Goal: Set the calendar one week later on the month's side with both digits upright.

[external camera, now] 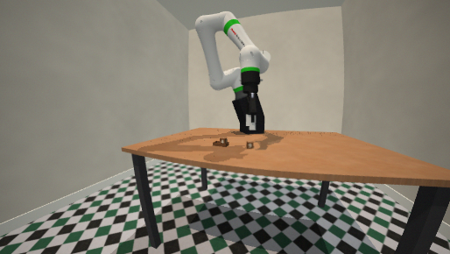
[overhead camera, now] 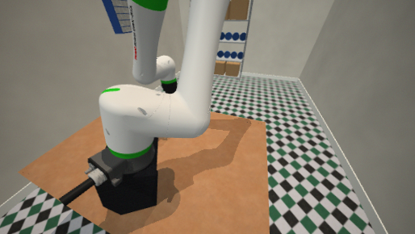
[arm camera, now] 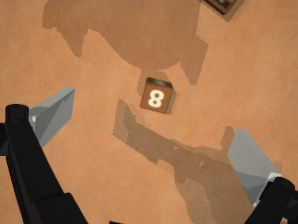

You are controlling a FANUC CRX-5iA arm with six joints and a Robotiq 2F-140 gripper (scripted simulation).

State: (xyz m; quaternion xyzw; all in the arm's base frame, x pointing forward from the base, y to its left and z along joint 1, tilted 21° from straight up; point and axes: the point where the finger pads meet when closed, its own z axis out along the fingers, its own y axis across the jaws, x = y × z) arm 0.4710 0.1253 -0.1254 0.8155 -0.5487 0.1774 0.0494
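My gripper is now 10 cm above the brown cube. From my hand the other things lie so: brown calendar tray: 16 cm to the right, 10 cm below, 1 cm ahead.
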